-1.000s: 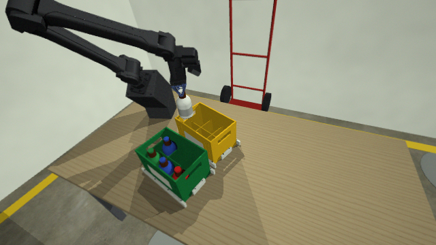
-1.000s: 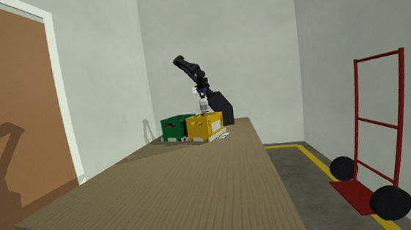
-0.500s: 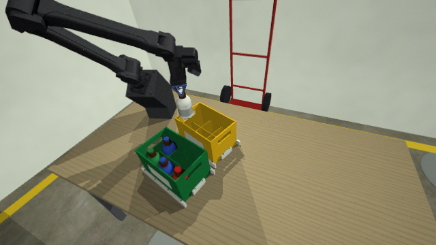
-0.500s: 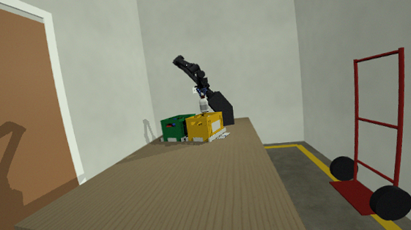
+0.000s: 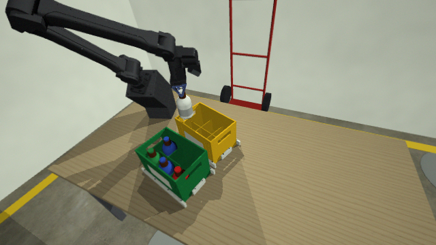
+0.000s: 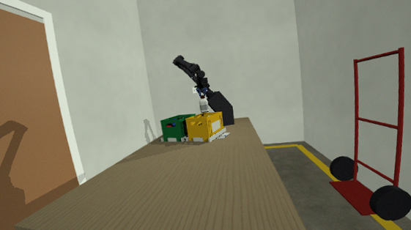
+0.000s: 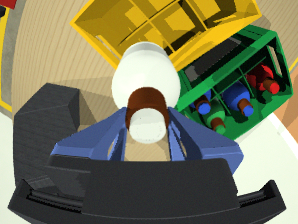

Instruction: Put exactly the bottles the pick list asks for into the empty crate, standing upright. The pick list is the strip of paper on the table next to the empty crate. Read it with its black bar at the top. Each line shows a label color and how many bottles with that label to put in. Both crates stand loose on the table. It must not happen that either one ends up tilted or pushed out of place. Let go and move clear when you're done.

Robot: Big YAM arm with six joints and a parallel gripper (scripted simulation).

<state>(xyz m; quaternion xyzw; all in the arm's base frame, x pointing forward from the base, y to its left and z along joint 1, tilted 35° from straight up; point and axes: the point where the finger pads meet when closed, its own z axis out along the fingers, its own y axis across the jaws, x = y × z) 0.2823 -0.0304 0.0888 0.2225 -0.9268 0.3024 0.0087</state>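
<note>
The white-labelled bottle lies 60 mm below my hand. The rest, counted from my hand: green crate: 20 mm ahead, 220 mm to the right, 240 mm below; green-label bottle: 80 mm behind, 240 mm to the right, 240 mm below; yellow crate: 100 mm ahead, 240 mm below.
</note>
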